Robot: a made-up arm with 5 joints.
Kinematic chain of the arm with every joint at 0, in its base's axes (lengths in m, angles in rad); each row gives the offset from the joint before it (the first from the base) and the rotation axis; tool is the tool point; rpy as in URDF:
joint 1: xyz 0.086 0 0.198 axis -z
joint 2: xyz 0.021 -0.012 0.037 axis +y
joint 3: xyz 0.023 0 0.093 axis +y
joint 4: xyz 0.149 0 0.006 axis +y
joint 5: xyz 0.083 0.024 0 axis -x
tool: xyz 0 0 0 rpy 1.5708 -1.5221 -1.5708
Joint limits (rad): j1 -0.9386..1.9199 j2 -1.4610..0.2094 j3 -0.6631..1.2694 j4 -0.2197..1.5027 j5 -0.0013..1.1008
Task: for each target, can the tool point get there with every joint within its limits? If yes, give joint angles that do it. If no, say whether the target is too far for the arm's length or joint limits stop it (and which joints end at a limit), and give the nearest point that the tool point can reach.
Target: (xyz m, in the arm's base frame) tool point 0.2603 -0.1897 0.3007
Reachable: yes | joints 0.8745 -0.1376 0.1715 0.3422 0.8954
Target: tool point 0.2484 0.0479 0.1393
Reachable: yes | joints -0.2158 -0.0595 0.9787 0.2122 0.9215
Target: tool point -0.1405 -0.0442 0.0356
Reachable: no: joint limits stop it (at a limit: joint 1, joint 2) | nearest point 0.0605 -0.1052 0.0934 | short by 0.218 m
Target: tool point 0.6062 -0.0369 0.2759
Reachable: no: too far | nearest point 0.3793 -0.0208 0.2984 | short by 0.229 m
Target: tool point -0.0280 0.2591 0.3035
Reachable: no: joint limits stop it (at a limit: joint 2, joint 3, joint 4) | nearest point 0.0012 0.1928 0.4511 | short by 0.164 m
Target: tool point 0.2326 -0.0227 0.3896
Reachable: yes | joints 0.2347 -1.2271 0.7177 0.2197 0.2476
